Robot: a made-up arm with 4 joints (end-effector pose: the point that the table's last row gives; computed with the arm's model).
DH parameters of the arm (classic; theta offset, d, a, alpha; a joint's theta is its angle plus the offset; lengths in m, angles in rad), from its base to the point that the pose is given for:
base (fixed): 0 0 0 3.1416
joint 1: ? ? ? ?
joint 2: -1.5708 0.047 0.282 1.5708
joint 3: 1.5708 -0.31 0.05 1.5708
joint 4: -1.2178 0 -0.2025 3.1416
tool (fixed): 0.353 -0.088 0 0
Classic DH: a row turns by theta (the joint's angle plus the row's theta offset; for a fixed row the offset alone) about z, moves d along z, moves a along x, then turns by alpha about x.
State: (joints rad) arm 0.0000 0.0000 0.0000 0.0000
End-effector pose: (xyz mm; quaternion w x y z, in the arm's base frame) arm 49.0 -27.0 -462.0 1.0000 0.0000 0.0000 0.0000
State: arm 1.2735 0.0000 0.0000 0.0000
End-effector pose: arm -11.5 -54.7 -462.0 0.8040 0.0000 0.0000 -0.5946
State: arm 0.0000 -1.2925 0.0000 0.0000
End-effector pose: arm -393.8 -27.0 -309.0 0.7983 0.0000 0.6022 0.0000
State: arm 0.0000 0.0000 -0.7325 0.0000
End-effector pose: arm 49.0 26.7 -426.1 0.9337 0.3581 0.0000 0.0000
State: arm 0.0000 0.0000 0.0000 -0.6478
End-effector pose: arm 45.2 -155.8 -462.0 0.9480 0.0000 0.0000 0.3183
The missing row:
joint 1: 0 0.092 -0.071 -1.5708
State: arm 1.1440 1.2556 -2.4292 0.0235
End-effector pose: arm 57.4 -145.6 -38.1 0.5389 0.5337 -0.5766 0.3038
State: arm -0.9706 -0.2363 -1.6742 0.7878
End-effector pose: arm 43.3 110.5 -280.5 0.6702 0.4096 0.6184 -0.0265
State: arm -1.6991 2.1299 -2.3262 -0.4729
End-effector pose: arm -80.8 95.4 146.6 0.6210 -0.5634 0.0277 -0.5442
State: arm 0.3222 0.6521 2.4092 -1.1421
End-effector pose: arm 121.0 -0.1 -59.6 0.4303 -0.7345 0.5060 -0.1391
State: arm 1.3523 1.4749 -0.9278 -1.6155
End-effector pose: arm -15.4 -494.7 104.7 0.6168 -0.5703 -0.3821 0.3851
